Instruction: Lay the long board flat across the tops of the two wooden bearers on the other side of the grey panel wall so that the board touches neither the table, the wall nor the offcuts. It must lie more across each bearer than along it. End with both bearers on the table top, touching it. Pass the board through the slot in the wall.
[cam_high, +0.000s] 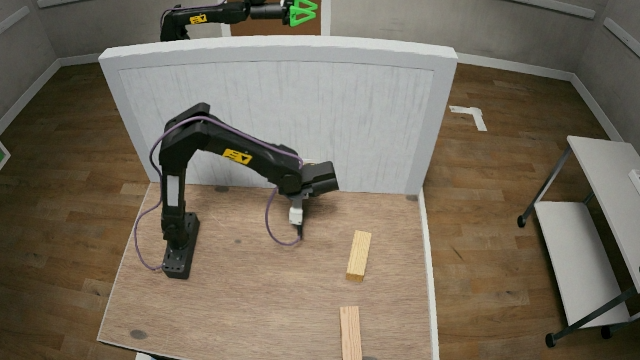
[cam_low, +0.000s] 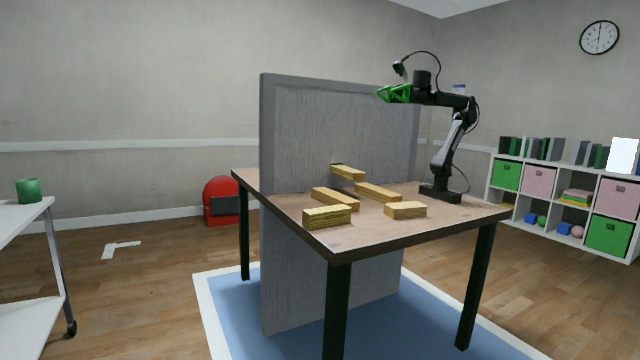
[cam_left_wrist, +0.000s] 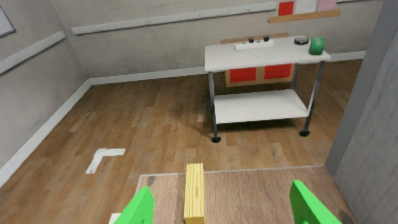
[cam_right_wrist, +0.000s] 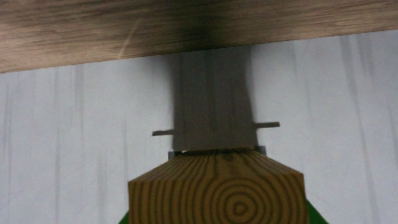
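Right now my left hand is 3 cm past the long board, 28 cm to the left of it and 34 cm above it.
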